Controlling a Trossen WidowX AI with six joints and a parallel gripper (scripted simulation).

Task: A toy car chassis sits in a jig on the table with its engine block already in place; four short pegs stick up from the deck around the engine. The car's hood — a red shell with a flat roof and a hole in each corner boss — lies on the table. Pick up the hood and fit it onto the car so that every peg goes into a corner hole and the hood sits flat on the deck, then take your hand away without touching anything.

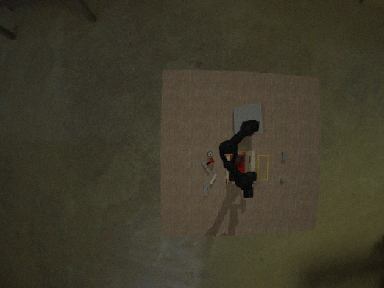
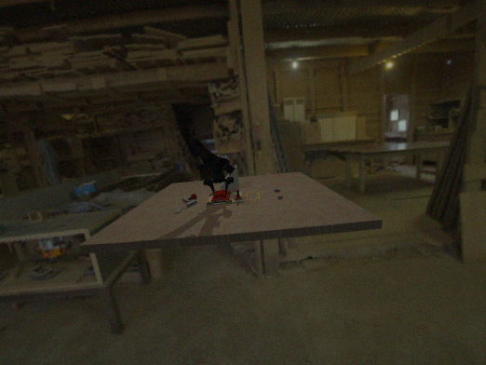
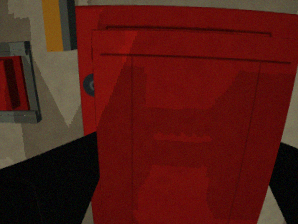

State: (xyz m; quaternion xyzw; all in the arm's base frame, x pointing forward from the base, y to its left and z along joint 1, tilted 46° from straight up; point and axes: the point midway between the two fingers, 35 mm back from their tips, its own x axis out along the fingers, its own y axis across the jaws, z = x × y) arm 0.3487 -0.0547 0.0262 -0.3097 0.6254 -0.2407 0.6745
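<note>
My gripper tip is now right at the red hood.
</note>
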